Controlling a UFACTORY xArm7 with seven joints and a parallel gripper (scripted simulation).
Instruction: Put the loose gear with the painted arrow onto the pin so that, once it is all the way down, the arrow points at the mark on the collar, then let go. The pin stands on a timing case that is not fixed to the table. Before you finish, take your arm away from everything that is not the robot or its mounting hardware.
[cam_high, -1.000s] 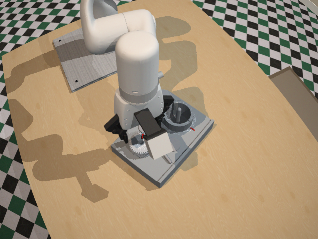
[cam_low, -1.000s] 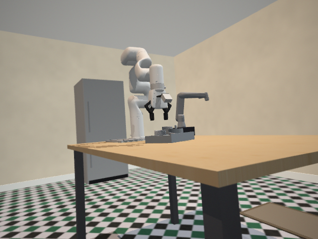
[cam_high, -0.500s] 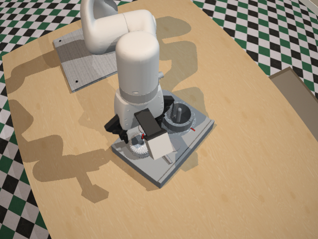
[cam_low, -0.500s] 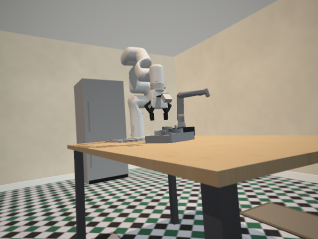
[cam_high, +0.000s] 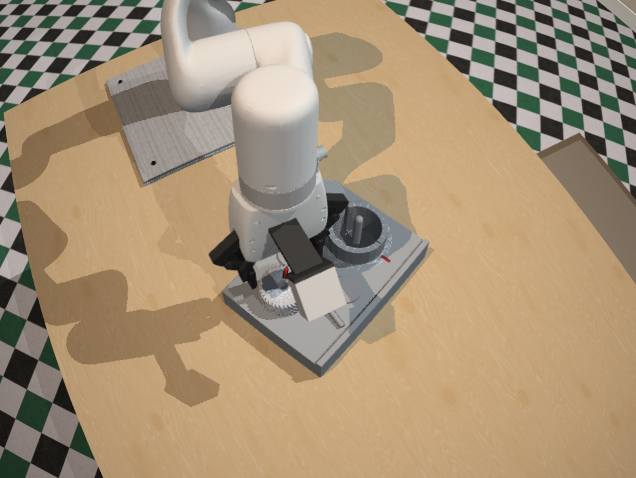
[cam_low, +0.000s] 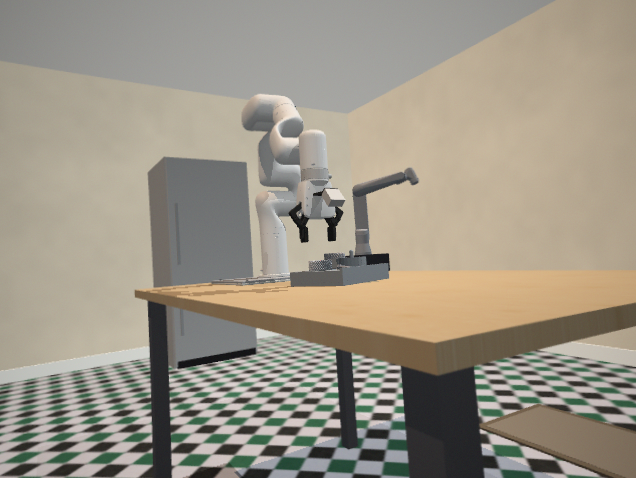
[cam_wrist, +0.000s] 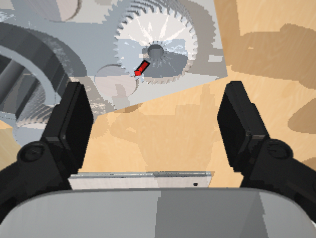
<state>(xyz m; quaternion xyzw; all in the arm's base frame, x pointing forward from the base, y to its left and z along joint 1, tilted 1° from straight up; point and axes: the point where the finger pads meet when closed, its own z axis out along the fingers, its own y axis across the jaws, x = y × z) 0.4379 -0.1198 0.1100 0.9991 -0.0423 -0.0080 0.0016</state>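
The gear is 70 mm below my hand. From my hand the other things lie so: bolt (50 mm ahead, 40 mm to the left, 80 mm below).
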